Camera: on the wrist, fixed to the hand. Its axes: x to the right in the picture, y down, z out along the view.
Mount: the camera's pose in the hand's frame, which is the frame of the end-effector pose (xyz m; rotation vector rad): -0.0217 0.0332 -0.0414 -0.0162 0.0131 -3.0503
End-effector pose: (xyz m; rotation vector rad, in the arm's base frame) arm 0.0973 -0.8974 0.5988 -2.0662 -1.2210 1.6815
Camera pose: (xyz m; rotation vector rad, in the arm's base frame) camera 0.1492 -0.9202 0.6072 0.8884 -1.6924 -0.1980
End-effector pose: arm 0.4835 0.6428 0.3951 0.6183 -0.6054 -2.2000
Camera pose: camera 0.5390 0.6302 0.3880 -0.5272 -0.5012 0.8837
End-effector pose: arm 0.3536 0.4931 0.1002 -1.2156 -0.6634 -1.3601
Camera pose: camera 0.3697 0.4565 0.0591 -0.6090 1.2376 1.4048
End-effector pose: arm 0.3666 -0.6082 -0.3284 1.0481 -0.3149 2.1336
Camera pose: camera 0.3278 -0.6219 -0.3683 0.2853 0.8399 -0.6832
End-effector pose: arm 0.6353 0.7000 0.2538 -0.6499 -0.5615 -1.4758
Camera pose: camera 0.6658 0.6861 0.2073 -0.5374 0.6702 1.5828
